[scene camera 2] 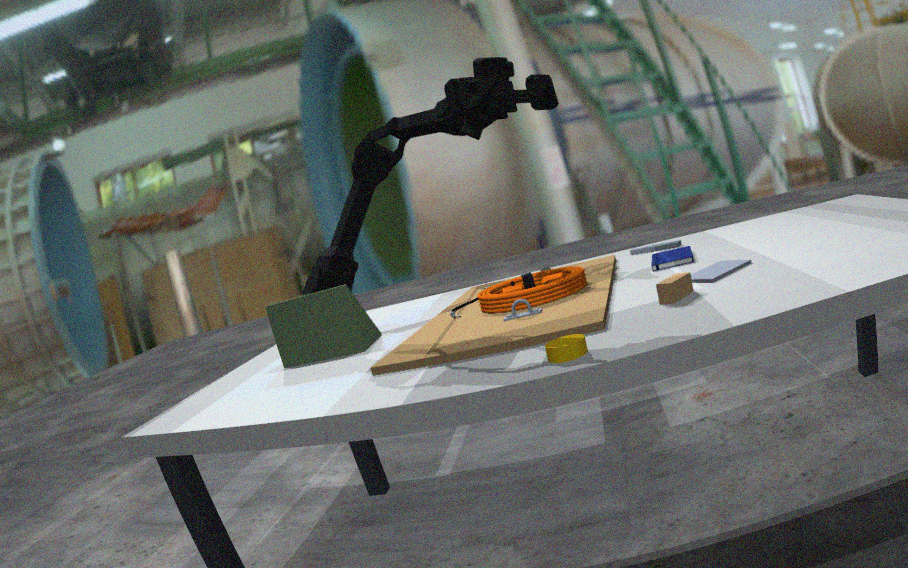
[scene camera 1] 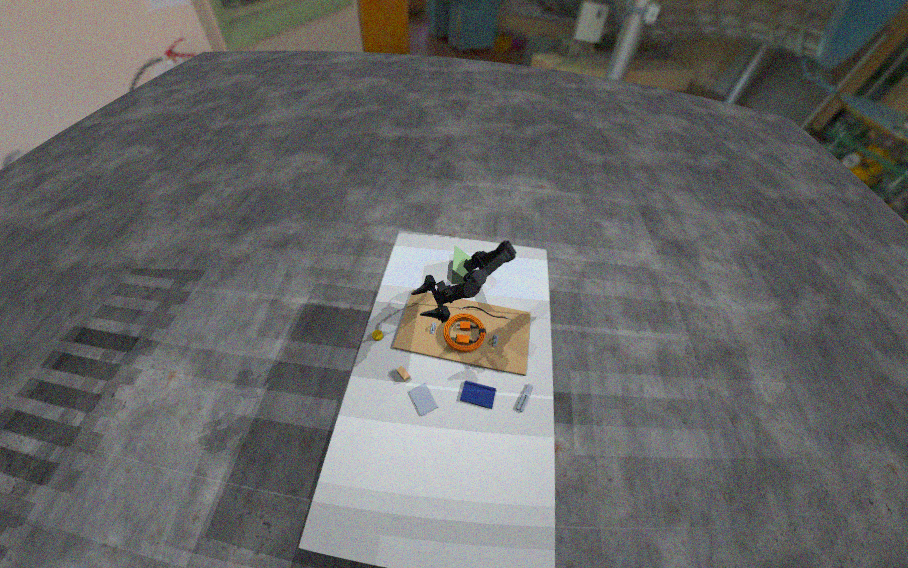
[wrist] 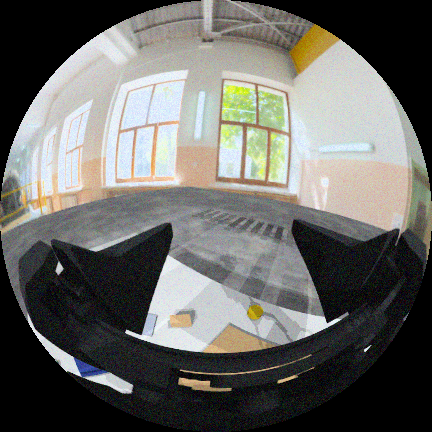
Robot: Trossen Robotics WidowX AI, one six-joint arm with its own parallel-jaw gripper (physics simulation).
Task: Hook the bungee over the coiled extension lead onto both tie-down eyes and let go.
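Seen in the pictures: gripper, between the fingertips: (scene camera 2: 523,77) (scene camera 1: 415,304) (wrist: 234,227); arm's base, origin of its link: (scene camera 2: 326,326) (scene camera 1: 468,266).
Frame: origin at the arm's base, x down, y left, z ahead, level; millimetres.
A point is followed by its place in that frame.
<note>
The coiled orange extension lead (scene camera 1: 447,332) {x 4, y 1, z 417 mm} (scene camera 2: 498,302) {x 16, y -15, z 346 mm} lies on the wooden board (scene camera 1: 508,358) {x 34, y 304, z 453 mm} (scene camera 2: 415,355) {x 34, y -213, z 270 mm} (wrist: 235,342) {x 34, y -184, z 495 mm}. One tie-down eye (scene camera 1: 433,328) {x 30, y -73, z 402 mm} (scene camera 2: 520,310) stands at one side of the coil, and the other eye (scene camera 1: 494,340) {x 30, y 223, z 382 mm} at the opposite side; the coil mostly hides that one in scene camera 2. The bungee (scene camera 1: 485,311) {x 29, y 148, z 236 mm} (scene camera 2: 462,307) is a thin dark cord lying beside the coil on the arm's side, apart from both eyes. My gripper (scene camera 1: 420,302) {x -325, y -106, z 509 mm} (wrist: 234,227) {x -325, y -106, z 509 mm} is wide open and empty, high above the board.
A green wedge-like block (scene camera 1: 459,262) {x -46, y -46, z 26 mm} (scene camera 2: 321,328) {x -11, y -78, z 38 mm} stands near the arm base. A yellow roll (scene camera 1: 377,335) {x 27, y -314, z 517 mm} (scene camera 2: 566,348) {x 30, y -341, z 518 mm} (wrist: 255,312) {x 27, y -309, z 507 mm} is beside the board. Beyond it lie a wooden block (scene camera 1: 403,373) {x 16, y -129, z 661 mm} (scene camera 2: 674,288) {x 26, y -161, z 657 mm} (wrist: 180,320) {x 16, y -129, z 649 mm}, a grey slab (scene camera 1: 423,399) {x 40, y -13, z 739 mm}, a blue box (scene camera 1: 478,394) {x 34, y 207, z 654 mm} and a grey tool (scene camera 1: 523,397) {x 35, y 400, z 616 mm}.
</note>
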